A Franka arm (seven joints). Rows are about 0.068 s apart.
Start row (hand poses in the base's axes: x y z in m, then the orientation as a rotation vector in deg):
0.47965, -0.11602, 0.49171, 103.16, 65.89, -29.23
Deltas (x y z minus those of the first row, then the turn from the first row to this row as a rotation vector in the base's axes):
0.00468, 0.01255, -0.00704, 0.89, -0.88, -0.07
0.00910, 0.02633, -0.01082, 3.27, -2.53, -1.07
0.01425, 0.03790, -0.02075, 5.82, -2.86, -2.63
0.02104, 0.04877, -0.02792, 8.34, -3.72, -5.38
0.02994, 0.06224, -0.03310, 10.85, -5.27, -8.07
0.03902, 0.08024, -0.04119, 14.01, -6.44, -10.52
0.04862, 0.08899, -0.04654, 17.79, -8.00, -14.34
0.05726, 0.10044, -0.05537, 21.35, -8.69, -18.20
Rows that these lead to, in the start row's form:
0.48433, -0.10347, 0.48467, 104.02, 65.62, -27.99
0.48875, -0.08969, 0.48089, 106.80, 64.67, -25.80
0.49390, -0.07812, 0.47096, 110.01, 64.18, -25.08
0.50069, -0.06725, 0.46379, 113.98, 62.20, -24.54
0.50959, -0.05378, 0.45861, 117.87, 59.70, -23.25
0.51867, -0.03578, 0.45052, 122.13, 57.84, -21.80
0.52827, -0.02703, 0.44517, 127.71, 54.53, -20.34
0.53691, -0.01558, 0.43634, 133.09, 51.54, -19.83

